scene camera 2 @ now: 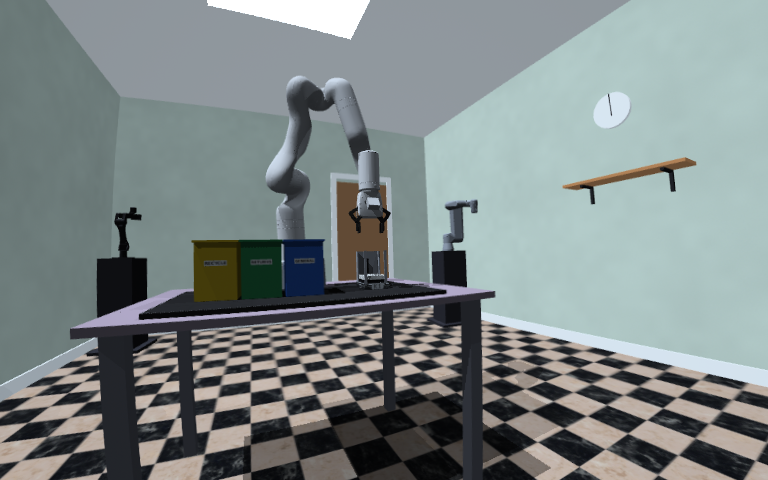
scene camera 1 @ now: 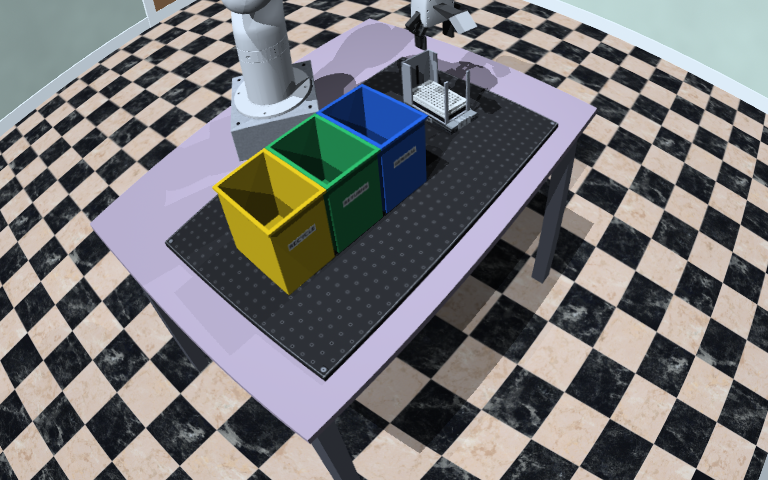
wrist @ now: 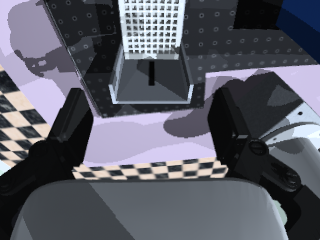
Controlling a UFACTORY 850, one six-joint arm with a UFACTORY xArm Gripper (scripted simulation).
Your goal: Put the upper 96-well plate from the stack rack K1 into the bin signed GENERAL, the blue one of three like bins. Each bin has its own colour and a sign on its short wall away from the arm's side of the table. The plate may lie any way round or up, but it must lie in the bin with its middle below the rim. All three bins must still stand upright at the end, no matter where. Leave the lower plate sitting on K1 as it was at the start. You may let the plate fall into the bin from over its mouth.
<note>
I see my gripper, a blue bin, a green bin, a yellow bin and a white 96-well plate.
My gripper is seen too in the wrist view.
</note>
